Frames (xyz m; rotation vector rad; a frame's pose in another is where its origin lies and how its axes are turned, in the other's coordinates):
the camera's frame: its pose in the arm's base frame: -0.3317 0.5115 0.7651 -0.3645 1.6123 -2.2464
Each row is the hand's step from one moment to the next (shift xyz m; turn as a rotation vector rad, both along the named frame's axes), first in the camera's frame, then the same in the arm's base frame.
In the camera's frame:
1: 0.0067 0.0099 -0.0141 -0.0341 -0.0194 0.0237
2: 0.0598 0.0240 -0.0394 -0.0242 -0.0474 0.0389
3: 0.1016 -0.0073 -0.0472 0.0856 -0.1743 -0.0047
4: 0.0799 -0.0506 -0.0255 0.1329 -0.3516 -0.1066
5: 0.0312 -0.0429 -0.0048 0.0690 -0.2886 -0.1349
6: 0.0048 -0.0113 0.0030 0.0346 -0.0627 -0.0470
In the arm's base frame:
1: -0.0105 0.0064 -0.0139 0.0379 -0.0002 0.0258
2: -0.0669 0.0014 -0.0351 0.0314 -0.0093 0.0572
3: -0.1120 -0.0005 -0.0077 -0.1023 0.0184 0.1641
4: -0.0893 0.0026 0.0402 -0.2097 0.1372 0.2998
5: -0.0358 0.0033 0.0393 -0.1549 0.1703 0.2308
6: -0.0046 -0.0013 0.0117 -0.0586 0.0438 0.0446

